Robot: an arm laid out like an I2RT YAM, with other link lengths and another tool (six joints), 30 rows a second.
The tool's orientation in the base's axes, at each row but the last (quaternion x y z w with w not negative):
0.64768, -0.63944, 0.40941, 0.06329
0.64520, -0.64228, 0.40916, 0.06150
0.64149, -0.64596, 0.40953, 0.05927
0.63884, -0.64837, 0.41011, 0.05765
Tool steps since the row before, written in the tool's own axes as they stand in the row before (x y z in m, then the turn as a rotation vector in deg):
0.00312, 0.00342, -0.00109, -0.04, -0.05, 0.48
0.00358, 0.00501, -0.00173, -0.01, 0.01, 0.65
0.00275, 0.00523, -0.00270, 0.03, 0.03, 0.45
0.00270, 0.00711, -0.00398, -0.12, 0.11, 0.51
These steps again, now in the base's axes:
-0.00398, -0.00236, 0.00111, 0.27, -0.25, -0.32
-0.00575, -0.00258, 0.00108, 0.28, -0.39, -0.44
-0.00627, -0.00134, 0.00106, 0.17, -0.30, -0.29
-0.00849, -0.00078, 0.00097, 0.15, -0.23, -0.46

